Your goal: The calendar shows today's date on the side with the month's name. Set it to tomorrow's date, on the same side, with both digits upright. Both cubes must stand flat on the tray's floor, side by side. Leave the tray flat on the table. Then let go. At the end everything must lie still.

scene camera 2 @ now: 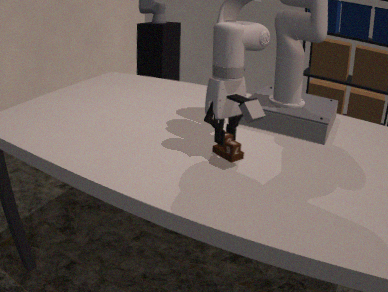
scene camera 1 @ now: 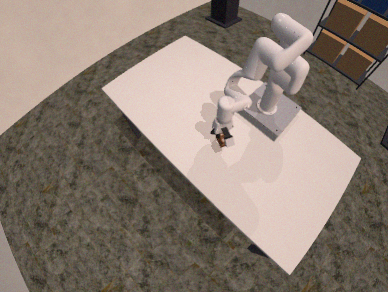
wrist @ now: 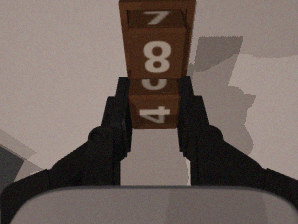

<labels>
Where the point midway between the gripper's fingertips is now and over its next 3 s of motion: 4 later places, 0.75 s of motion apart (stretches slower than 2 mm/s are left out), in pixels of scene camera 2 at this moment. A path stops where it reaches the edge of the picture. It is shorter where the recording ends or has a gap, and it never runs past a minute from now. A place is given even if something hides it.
My gripper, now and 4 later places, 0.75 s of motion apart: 224,141; 224,144; 224,145; 225,129; 227,107
</labels>
